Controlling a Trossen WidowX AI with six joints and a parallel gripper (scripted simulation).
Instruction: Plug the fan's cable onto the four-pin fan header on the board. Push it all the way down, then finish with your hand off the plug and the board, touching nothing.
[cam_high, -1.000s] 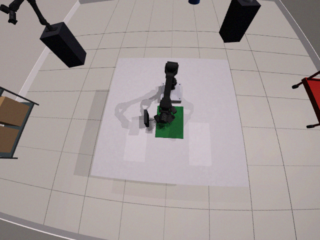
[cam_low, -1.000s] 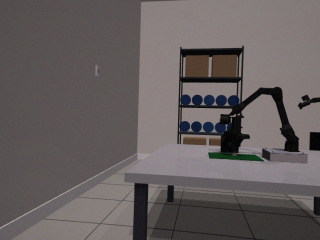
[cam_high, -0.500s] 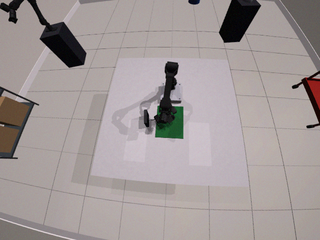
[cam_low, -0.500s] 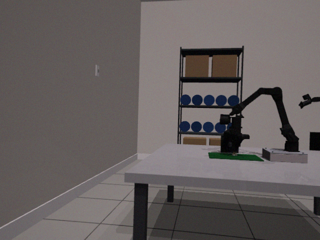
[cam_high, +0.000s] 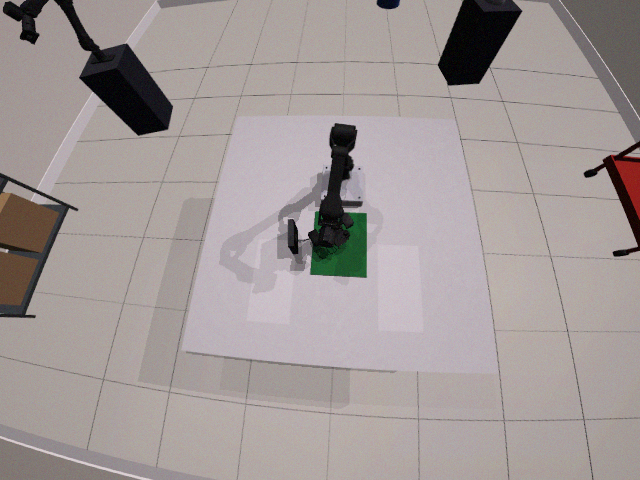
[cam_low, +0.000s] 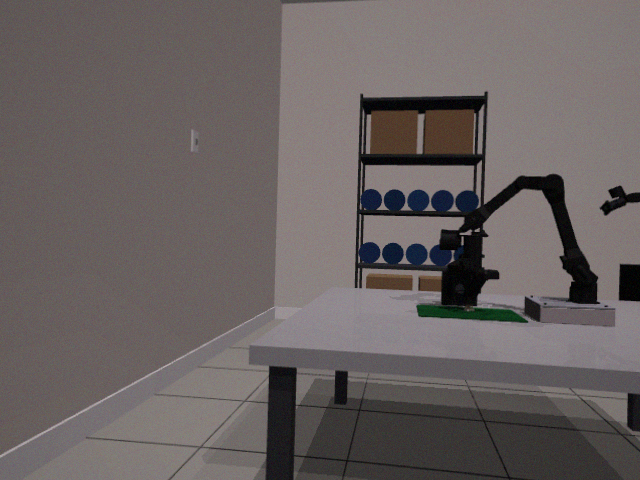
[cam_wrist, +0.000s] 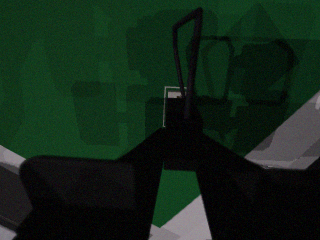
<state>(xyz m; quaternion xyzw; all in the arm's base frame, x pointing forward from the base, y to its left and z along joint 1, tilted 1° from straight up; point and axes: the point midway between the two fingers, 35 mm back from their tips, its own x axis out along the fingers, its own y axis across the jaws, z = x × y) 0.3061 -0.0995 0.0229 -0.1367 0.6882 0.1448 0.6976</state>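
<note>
My gripper tip is now 4 cm above the white four-pin header and 1 cm short of it. The rest, counted from my gripper tip: dark plug (1 cm ahead, 1 cm above); then black fan (16 cm to the right, 2 cm above, 1 cm behind); then green board (5 cm below, 4 cm to the left, 2 cm ahead).
</note>
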